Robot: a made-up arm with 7 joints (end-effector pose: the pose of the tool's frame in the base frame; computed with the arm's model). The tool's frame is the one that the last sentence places.
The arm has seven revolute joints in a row. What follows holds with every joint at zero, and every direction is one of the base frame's. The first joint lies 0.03 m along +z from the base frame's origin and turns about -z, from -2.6 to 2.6 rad. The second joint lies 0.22 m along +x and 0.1 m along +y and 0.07 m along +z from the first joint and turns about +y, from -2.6 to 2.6 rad. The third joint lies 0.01 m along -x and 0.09 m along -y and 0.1 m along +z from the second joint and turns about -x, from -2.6 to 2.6 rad. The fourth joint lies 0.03 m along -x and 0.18 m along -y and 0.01 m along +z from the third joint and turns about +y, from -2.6 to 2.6 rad. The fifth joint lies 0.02 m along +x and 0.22 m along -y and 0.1 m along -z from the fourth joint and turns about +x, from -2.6 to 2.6 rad. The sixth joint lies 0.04 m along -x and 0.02 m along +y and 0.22 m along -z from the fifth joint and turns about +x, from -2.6 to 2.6 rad. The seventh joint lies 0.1 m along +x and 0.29 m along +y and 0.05 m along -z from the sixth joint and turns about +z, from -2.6 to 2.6 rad. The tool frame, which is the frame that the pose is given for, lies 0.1 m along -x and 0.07 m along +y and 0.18 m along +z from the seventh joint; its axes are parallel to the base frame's.
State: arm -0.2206 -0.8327 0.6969 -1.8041 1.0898 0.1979 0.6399
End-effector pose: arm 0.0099 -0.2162 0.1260 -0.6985 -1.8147 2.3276
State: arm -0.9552 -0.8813 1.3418 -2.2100 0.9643 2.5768 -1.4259
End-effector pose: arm -0.3224 0.0414 0.7543 -1.0329 0.7007 1.2888
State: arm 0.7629 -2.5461 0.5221 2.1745 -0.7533 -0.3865 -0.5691
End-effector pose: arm 0.2473 -0.3044 -0.6155 -0.8546 -0.0410 -1.7760
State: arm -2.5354 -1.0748 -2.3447 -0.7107 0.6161 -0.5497 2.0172
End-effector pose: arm -0.2320 0.0261 0.2083 -2.5820 0.1410 -0.1282
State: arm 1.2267 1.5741 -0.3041 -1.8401 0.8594 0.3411 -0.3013
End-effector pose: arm -0.0851 -0.2741 0.3138 0.9293 -0.9722 -1.4234
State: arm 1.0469 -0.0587 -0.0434 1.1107 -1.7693 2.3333 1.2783
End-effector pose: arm -0.2861 -0.5069 0.2727 1.1607 -0.0934 -0.0678
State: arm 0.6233 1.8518 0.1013 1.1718 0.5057 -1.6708 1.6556
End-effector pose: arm 0.1749 -0.2363 0.5013 -1.9461 -1.1114 -1.3576
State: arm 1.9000 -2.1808 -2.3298 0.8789 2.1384 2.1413 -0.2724
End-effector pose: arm 0.2256 -0.4512 -0.1991 -2.1304 -1.1433 -0.1067
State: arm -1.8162 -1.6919 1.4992 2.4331 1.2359 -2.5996 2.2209
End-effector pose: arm -0.2074 0.0719 -0.2082 0.1803 -1.8566 -2.4091
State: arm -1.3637 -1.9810 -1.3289 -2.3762 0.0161 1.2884 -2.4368
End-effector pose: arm 0.3404 0.4883 0.0364 -1.1960 -0.9464 -1.5300
